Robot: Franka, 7 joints.
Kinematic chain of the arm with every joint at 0, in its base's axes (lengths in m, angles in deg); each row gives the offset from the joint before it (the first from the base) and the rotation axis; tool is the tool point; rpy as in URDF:
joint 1: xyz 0 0 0.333 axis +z
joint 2: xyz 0 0 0 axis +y
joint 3: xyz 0 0 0.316 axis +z
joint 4: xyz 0.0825 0 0 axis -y
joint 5: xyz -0.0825 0 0.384 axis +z
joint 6: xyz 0 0 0 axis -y
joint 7: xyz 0.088 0 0 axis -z
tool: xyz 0 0 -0.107 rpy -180 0 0
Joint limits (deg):
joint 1: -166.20..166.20
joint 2: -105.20..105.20
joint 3: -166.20..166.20
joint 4: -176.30..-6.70
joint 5: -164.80..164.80
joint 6: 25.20..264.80
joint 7: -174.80..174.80
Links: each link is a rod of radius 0.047 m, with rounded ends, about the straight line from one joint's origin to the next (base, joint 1, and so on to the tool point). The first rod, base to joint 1, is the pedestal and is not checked.
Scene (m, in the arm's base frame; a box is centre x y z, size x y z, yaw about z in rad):
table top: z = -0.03
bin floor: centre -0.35 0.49 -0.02 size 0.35 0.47 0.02 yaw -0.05
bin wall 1: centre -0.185 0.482 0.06 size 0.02 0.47 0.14 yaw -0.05
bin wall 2: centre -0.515 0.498 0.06 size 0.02 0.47 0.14 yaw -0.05
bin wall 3: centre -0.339 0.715 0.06 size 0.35 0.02 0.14 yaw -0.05
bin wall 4: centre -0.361 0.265 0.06 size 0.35 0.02 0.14 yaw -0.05
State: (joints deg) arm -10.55 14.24 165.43 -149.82 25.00 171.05 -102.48
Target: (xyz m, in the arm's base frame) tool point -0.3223 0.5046 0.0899
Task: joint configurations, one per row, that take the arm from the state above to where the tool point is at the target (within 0.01 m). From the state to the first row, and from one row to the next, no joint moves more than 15 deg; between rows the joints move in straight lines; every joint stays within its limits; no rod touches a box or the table.
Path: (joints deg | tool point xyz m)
1: -15.37 2.06 164.30 -142.84 24.51 170.77 -102.48 | -0.4156 0.2843 0.3528
2: -20.19 -10.12 163.18 -135.85 24.01 170.49 -102.48 | -0.4146 0.3470 0.2988
3: -25.00 -22.30 162.05 -128.87 23.52 170.22 -102.48 | -0.3987 0.4073 0.2359
4: -29.82 -34.48 160.92 -121.88 23.02 169.94 -102.48 | -0.3678 0.4612 0.1658
5: -34.64 -46.67 159.80 -114.90 22.53 169.66 -102.48 | -0.3223 0.5046 0.0898

